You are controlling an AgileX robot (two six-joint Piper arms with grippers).
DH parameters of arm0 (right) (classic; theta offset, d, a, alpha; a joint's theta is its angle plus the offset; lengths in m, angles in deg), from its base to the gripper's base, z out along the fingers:
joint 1: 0 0.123 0 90
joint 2: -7.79 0 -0.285 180
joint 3: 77.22 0 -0.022 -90
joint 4: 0 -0.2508 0 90
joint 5: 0 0 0.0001 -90
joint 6: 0 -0.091 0 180
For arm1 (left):
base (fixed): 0 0 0 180
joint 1: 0 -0.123 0 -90
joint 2: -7.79 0 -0.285 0
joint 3: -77.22 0 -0.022 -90
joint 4: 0 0.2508 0 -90
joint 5: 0 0 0.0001 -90
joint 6: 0 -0.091 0 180
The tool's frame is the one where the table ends.
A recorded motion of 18 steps. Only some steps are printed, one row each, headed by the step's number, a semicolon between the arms.
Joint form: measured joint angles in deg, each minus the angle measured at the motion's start. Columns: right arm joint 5, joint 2, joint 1, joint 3, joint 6, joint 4; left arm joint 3, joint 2, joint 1, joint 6, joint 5, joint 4.
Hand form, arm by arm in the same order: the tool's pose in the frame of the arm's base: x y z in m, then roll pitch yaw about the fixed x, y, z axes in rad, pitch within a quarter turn. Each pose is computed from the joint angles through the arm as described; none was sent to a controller.
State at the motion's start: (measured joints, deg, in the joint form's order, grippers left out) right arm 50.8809 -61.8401 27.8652 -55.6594 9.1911 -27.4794; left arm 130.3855 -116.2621 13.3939 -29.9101 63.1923 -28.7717
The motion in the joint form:
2: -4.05 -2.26 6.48 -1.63 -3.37 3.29; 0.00 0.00 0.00 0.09 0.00 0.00
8: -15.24 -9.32 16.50 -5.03 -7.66 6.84; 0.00 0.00 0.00 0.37 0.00 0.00
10: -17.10 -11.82 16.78 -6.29 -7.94 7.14; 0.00 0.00 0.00 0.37 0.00 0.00
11: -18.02 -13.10 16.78 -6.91 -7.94 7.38; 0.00 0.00 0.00 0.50 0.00 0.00
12: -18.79 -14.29 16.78 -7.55 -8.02 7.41; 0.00 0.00 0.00 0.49 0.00 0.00
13: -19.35 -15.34 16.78 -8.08 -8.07 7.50; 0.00 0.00 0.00 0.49 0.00 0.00
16: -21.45 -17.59 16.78 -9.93 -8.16 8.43; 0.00 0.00 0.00 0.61 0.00 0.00
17: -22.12 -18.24 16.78 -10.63 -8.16 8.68; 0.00 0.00 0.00 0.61 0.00 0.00
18: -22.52 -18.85 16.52 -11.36 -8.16 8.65; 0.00 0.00 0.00 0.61 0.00 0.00
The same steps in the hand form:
2: 0.1688 0.1483 0.3454 2.6743 0.6932 -2.7869; 0.4300 -0.1426 0.4081 -3.0347 0.9336 2.4787
8: 0.1770 0.1993 0.3441 2.6502 0.7902 -2.7478; 0.4300 -0.1426 0.4081 -3.0281 0.9331 2.4868
10: 0.1860 0.2084 0.3413 2.6496 0.7985 -2.7571; 0.4300 -0.1426 0.4081 -3.0281 0.9331 2.4868
11: 0.1910 0.2126 0.3394 2.6540 0.8036 -2.7589; 0.4300 -0.1426 0.4081 -3.0251 0.9328 2.4906
12: 0.1956 0.2165 0.3379 2.6526 0.8062 -2.7654; 0.4300 -0.1426 0.4081 -3.0253 0.9328 2.4903
13: 0.1994 0.2199 0.3361 2.6544 0.8067 -2.7676; 0.4300 -0.1426 0.4081 -3.0253 0.9328 2.4903
16: 0.2097 0.2276 0.3368 2.6610 0.8383 -2.7735; 0.4300 -0.1426 0.4081 -3.0225 0.9326 2.4938
17: 0.2128 0.2300 0.3379 2.6605 0.8512 -2.7769; 0.4300 -0.1426 0.4081 -3.0225 0.9326 2.4938
18: 0.2165 0.2315 0.3392 2.6549 0.8591 -2.7880; 0.4300 -0.1426 0.4081 -3.0225 0.9326 2.4938

